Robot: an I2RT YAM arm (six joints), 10 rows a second.
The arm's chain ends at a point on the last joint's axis. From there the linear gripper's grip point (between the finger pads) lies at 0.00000 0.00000 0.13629 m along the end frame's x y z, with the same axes.
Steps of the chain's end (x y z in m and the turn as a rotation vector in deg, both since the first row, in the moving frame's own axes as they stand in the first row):
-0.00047, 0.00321, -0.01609, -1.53, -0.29, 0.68
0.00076, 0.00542, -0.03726, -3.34, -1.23, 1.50
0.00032, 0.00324, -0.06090, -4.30, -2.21, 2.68
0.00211, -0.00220, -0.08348, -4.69, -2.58, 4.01
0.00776, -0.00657, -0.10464, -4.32, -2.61, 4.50
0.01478, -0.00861, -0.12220, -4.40, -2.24, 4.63
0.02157, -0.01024, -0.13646, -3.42, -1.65, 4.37
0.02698, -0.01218, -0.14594, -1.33, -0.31, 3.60
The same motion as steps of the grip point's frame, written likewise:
-0.00118, 0.00684, -0.01614, -1.53, -0.29, 0.68
-0.00227, 0.01332, -0.03752, -3.34, -1.23, 1.50
-0.00517, 0.01333, -0.06138, -4.30, -2.21, 2.68
-0.00440, 0.00872, -0.08407, -4.69, -2.58, 4.01
0.00116, 0.00344, -0.10517, -4.32, -2.61, 4.50
0.00904, 0.00162, -0.12271, -4.40, -2.24, 4.63
0.01734, -0.00227, -0.13676, -3.42, -1.65, 4.37
0.02614, -0.00904, -0.14598, -1.33, -0.31, 3.60

